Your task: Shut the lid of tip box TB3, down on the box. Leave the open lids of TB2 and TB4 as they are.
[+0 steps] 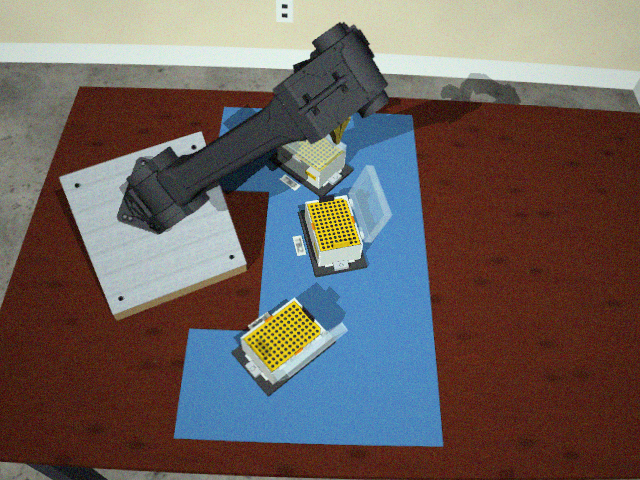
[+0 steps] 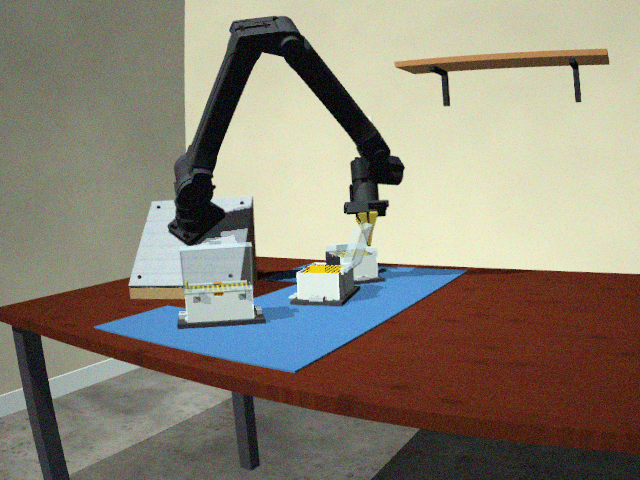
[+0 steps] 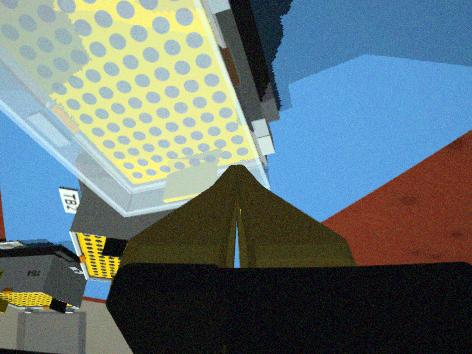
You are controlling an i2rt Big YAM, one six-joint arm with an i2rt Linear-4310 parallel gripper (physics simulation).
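Where they show: gripper, fingertip midpoint: (image 1: 336, 143) (image 2: 369, 246) (image 3: 236, 176); arm's base, link origin: (image 1: 150, 195) (image 2: 197, 222).
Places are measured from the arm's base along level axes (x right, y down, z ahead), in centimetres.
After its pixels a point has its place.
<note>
Tip box TB3 (image 1: 319, 177) {x -16.2, y 10.5, z 29.6 cm} (image 2: 367, 267) {x -20.8, y 11.7, z 33.2 cm} stands at the back of the mat. Its clear lid (image 1: 323, 149) {x -21.1, y 7.3, z 29.9 cm} (image 3: 150, 120) {x -23.7, y 7.3, z 28.0 cm} lies over the yellow rack; a small gap under it cannot be told. My gripper (image 1: 337, 140) {x -23.0, y 7.1, z 32.5 cm} (image 2: 369, 243) {x -23.0, y 7.1, z 32.5 cm} (image 3: 236, 176) {x -23.0, y 7.1, z 32.5 cm} is shut and empty, pointing down, tips at or very near the lid's edge by one corner; contact is unclear. TB2 (image 1: 338, 255) {x 1.9, y 11.4, z 34.7 cm} (image 2: 317, 286) {x 1.8, y 11.6, z 35.1 cm} (image 3: 97, 252) stands nearer, its lid (image 1: 371, 204) {x -6.2, y 5.1, z 40.1 cm} (image 2: 359, 245) {x -3.7, y 4.1, z 41.5 cm} open and leaning back. TB4 (image 1: 281, 335) (image 2: 219, 304) {x 23.3, y 11.3, z 29.4 cm} (image 3: 42, 275) {x 13.6, y 11.2, z 26.9 cm} has its lid (image 1: 310, 356) {x 27.3, y 0.8, z 31.3 cm} (image 2: 217, 263) {x 25.8, y 3.6, z 32.1 cm} open and upright.
The blue mat (image 1: 382, 361) {x 21.2, y 15.1, z 44.1 cm} (image 2: 289, 346) {x 27.1, y 15.1, z 47.4 cm} (image 3: 340, 100) {x -25.9, y 15.1, z 39.5 cm} lies under the boxes on the dark red table (image 1: 527, 258) {x -3.9, y 15.3, z 73.6 cm} (image 2: 516, 351) {x 15.5, y 15.4, z 79.2 cm}. The arm's pale base board (image 1: 165, 258) {x 8.1, y 7.9, z 3.2 cm} (image 2: 160, 248) {x 8.7, y 5.1, z -3.9 cm} stands to the left. TB2's raised lid stands close to TB3. A wall shelf (image 2: 501, 60) hangs behind.
</note>
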